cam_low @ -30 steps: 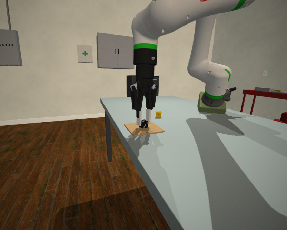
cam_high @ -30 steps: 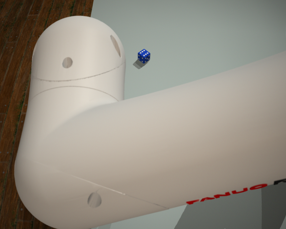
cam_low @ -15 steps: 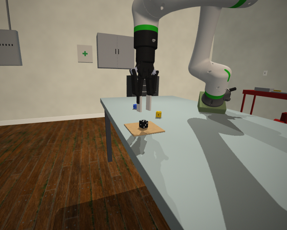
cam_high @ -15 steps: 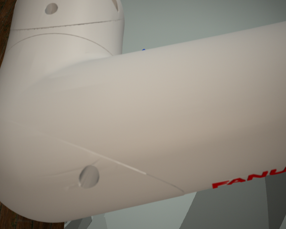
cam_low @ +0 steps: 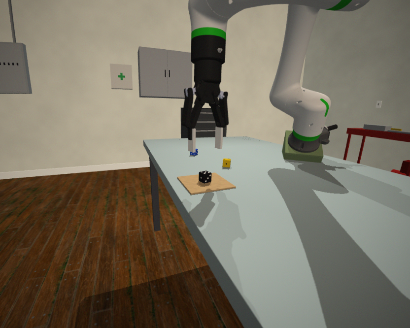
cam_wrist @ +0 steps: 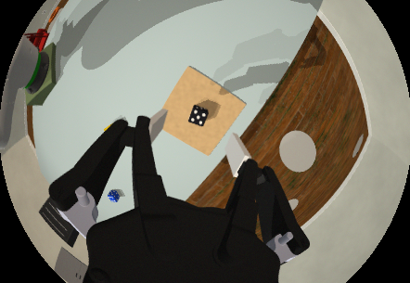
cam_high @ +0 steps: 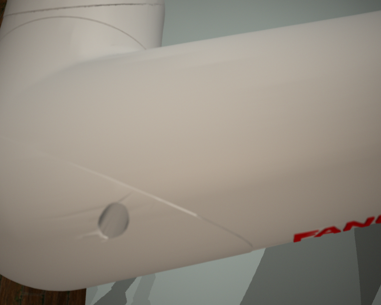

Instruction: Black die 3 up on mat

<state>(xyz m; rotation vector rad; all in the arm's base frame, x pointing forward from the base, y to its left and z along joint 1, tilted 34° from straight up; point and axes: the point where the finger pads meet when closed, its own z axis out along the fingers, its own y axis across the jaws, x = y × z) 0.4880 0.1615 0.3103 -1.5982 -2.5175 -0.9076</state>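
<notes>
My hand is 11 cm above the black die. The rest, counted from my hand: yellow die 11 cm behind, 18 cm to the right, 11 cm below; blue die 1 cm ahead, 39 cm to the right, 11 cm below; tan mat 13 cm below.
</notes>
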